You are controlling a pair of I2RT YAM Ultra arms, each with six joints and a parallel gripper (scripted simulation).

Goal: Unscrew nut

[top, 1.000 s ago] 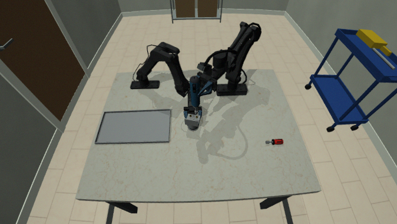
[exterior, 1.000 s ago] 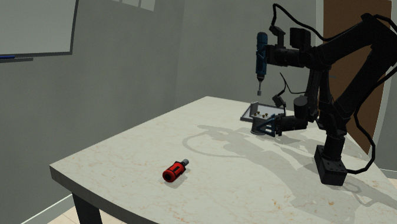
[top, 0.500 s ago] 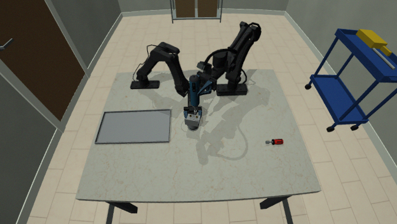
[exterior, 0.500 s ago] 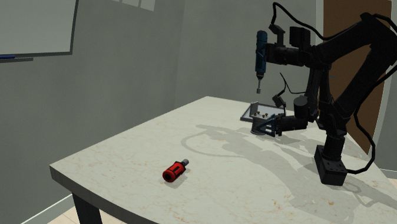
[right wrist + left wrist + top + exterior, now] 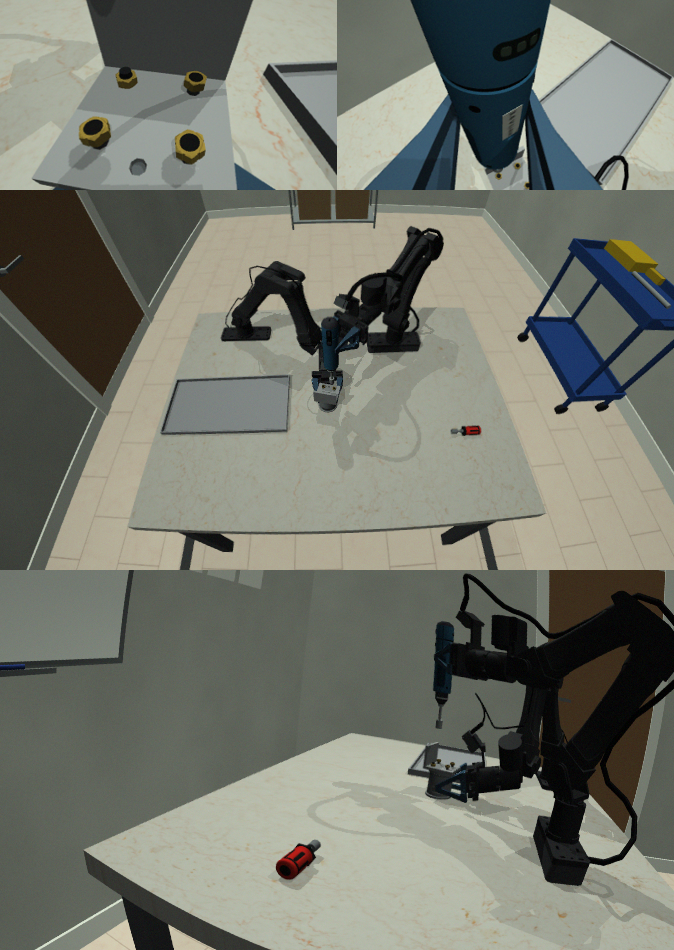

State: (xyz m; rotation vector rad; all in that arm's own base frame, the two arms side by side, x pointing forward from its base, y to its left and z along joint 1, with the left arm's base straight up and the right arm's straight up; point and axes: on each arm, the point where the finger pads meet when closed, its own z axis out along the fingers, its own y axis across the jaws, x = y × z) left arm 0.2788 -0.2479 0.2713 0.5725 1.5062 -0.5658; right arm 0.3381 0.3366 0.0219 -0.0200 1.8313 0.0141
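The joint module is 1 cm above my right hand. Round my right hand: grey bracket (5 cm above); red-handled hand driver (7 cm ahead, 45 cm to the left, 1 cm below); shallow grey tray (4 cm ahead, 34 cm to the right, 2 cm below).
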